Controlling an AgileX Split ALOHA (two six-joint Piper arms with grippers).
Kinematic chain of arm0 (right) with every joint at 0, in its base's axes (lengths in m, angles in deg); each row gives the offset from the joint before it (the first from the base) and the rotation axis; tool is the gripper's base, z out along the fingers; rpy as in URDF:
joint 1: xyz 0 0 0.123 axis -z
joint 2: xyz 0 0 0 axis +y
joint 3: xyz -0.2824 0 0.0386 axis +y
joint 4: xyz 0.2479 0 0.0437 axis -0.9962 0 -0.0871
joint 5: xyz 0 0 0 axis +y
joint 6: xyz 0.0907 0 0.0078 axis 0.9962 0 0.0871
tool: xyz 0 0 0 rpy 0 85 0
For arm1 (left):
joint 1: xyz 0 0 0.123 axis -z
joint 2: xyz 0 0 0 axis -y
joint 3: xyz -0.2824 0 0.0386 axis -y
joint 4: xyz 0.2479 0 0.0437 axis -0.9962 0 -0.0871
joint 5: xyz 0 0 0 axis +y
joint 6: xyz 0.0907 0 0.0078 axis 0.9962 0 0.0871
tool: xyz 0 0 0 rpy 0 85 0
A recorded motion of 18 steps. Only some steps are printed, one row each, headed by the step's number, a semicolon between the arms.
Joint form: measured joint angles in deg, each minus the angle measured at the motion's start. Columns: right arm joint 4, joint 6, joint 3, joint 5, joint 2, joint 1; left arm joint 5, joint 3, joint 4, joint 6, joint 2, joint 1.
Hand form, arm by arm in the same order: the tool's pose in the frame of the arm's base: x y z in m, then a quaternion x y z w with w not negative. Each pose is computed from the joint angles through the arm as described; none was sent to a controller.
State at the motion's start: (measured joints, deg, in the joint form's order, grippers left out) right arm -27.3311 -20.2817 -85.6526 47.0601 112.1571 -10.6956; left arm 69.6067 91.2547 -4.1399 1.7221 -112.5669 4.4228
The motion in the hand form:
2: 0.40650 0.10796 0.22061 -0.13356 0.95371 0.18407 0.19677; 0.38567 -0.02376 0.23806 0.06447 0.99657 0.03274 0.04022
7: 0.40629 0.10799 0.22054 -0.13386 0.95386 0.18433 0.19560; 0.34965 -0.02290 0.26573 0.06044 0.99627 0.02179 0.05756
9: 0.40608 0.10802 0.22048 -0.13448 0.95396 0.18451 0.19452; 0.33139 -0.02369 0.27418 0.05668 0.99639 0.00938 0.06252
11: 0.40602 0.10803 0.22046 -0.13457 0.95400 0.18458 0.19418; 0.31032 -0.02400 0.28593 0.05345 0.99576 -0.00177 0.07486
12: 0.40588 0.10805 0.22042 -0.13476 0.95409 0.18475 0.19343; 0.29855 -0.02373 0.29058 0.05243 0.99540 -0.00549 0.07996
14: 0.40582 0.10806 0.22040 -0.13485 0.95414 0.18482 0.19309; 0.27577 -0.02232 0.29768 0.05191 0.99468 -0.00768 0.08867
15: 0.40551 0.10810 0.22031 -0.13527 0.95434 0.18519 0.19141; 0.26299 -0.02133 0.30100 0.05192 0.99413 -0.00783 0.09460
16: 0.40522 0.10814 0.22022 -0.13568 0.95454 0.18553 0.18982; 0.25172 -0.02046 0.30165 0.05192 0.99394 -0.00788 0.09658
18: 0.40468 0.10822 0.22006 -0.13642 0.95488 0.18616 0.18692; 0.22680 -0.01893 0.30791 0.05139 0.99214 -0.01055 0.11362
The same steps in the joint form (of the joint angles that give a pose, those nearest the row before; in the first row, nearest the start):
2: 0.00 0.00 0.00 0.00 0.00 0.00; 0.11 -2.22 0.08 0.00 2.77 0.00
7: 0.00 0.00 0.00 0.14 0.00 0.00; 0.41 -8.84 1.37 0.00 11.71 0.00
9: 0.00 -0.04 0.00 0.28 0.00 0.00; 0.41 -12.32 2.84 0.00 15.79 0.00
11: 0.00 -0.04 0.00 0.32 0.00 0.00; 0.41 -15.81 4.14 0.00 20.73 0.00
12: 0.00 -0.04 0.00 0.42 0.00 0.00; 0.41 -17.85 4.57 0.00 23.37 0.00
14: 0.00 -0.04 0.00 0.46 0.00 0.00; 0.52 -21.75 4.80 0.00 28.38 0.00
15: 0.00 -0.04 0.00 0.66 0.00 0.00; 0.52 -23.90 4.80 0.00 31.21 0.00
16: 0.00 -0.04 0.00 0.85 0.00 0.00; 0.52 -26.03 4.80 0.00 33.57 0.00
18: 0.00 -0.04 0.00 1.21 0.00 0.00; 0.52 -29.82 5.07 0.00 39.33 0.00

